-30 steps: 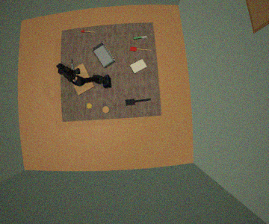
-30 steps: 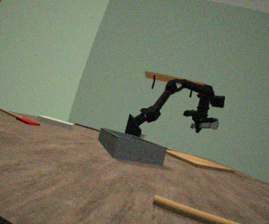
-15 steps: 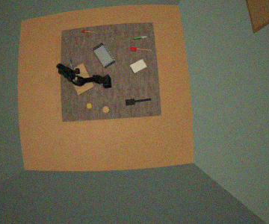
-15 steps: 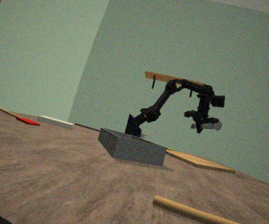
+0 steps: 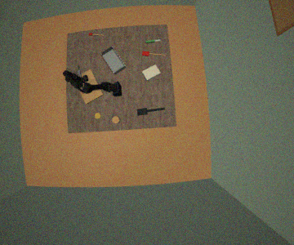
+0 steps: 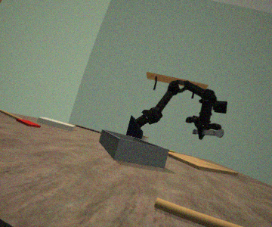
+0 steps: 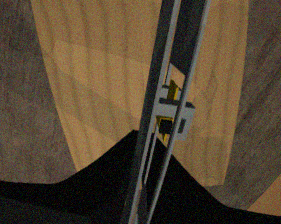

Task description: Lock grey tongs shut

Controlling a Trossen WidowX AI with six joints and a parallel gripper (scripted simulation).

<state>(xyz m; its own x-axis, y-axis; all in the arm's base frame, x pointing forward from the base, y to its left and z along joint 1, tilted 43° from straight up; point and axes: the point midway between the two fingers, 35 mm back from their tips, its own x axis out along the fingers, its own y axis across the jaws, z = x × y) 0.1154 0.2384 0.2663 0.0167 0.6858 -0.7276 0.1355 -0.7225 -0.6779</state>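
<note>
Right now the wooden board is 12 cm below my gripper tip. Round my gripper tip: grey roasting tin: 34 cm to the right, 26 cm ahead, 10 cm below; then yellow disc: 37 cm behind, 12 cm below, 9 cm to the right; then white block: 76 cm to the right, 12 cm below, 6 cm ahead.
</note>
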